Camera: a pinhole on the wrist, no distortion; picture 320 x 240 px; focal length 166.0 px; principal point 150.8 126.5 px. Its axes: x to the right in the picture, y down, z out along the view. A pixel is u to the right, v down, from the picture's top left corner.
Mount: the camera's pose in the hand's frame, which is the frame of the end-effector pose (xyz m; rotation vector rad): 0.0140 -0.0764 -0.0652 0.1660 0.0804 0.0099
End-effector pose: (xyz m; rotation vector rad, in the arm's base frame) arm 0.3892 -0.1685 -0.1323 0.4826 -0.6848 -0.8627
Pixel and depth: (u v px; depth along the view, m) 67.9 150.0 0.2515
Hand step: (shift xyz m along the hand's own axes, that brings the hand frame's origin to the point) -0.0910 -0.0848 0.1979
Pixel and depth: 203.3 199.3 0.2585
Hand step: 0.1160 -0.0058 0.2012
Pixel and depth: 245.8 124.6 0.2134
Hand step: 0.1530 -0.1119 0.1345
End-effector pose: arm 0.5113 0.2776 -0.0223 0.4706 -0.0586 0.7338
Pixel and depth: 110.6 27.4 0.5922
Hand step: -0.0800 -0.5249 0.4698
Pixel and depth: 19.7 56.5 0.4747
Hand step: -0.3207 -0.3582 0.3980
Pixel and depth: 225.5 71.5 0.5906
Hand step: 0.3272 -0.3622 0.4620
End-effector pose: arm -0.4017 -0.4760 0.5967 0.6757 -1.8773 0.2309
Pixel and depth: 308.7 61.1 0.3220
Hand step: 0.3457 -0.2495 0.2061
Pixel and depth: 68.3 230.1 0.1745
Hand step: -0.0587 0.0008 0.1312
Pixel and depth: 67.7 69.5 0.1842
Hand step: -0.0628 -0.1706 0.1127
